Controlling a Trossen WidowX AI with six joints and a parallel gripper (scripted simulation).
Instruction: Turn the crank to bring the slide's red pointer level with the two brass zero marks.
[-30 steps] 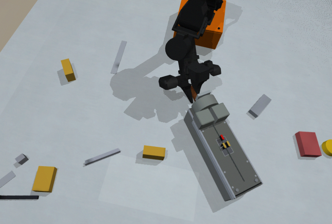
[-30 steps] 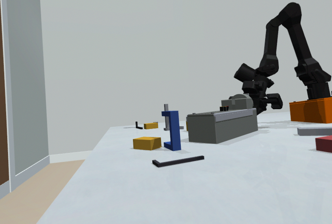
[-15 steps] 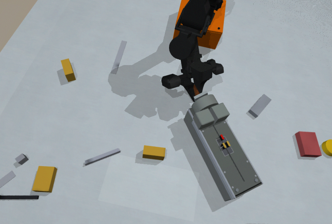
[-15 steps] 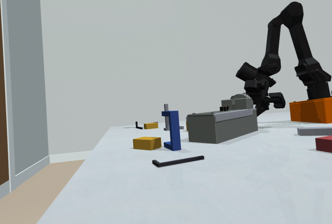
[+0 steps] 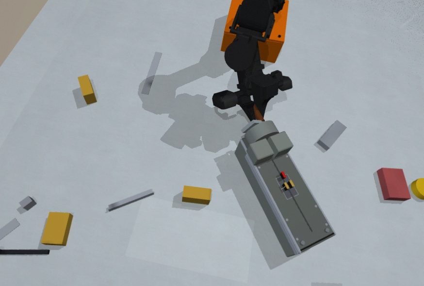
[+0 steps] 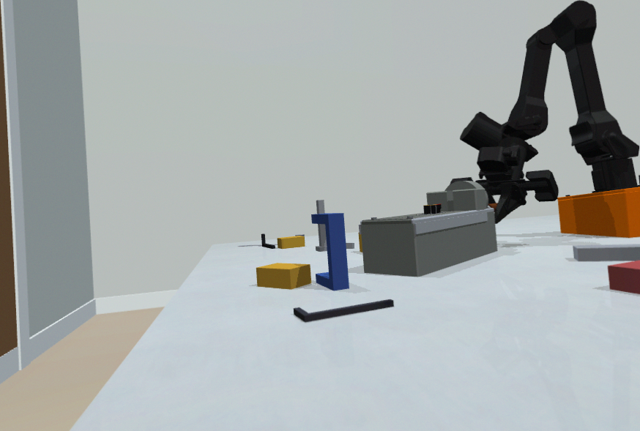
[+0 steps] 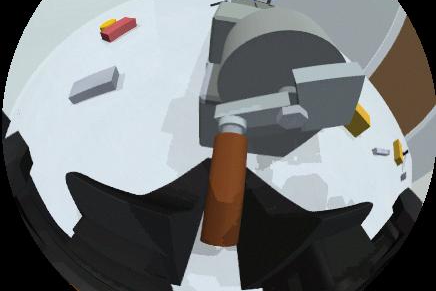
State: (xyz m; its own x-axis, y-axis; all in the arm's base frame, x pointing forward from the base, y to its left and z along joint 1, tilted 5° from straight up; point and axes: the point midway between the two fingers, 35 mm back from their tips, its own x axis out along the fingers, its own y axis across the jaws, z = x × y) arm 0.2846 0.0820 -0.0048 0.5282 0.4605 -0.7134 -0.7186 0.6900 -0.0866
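My gripper tip is 120 mm short of the red pointer, 90 mm to the right of it and 30 mm below it. Round my gripper tip: brown handle (10 mm behind, 10 mm to the right, 30 mm above); then grey block (80 mm behind, 190 mm to the left, 40 mm below); then blue clamp (300 mm ahead, 240 mm to the left).
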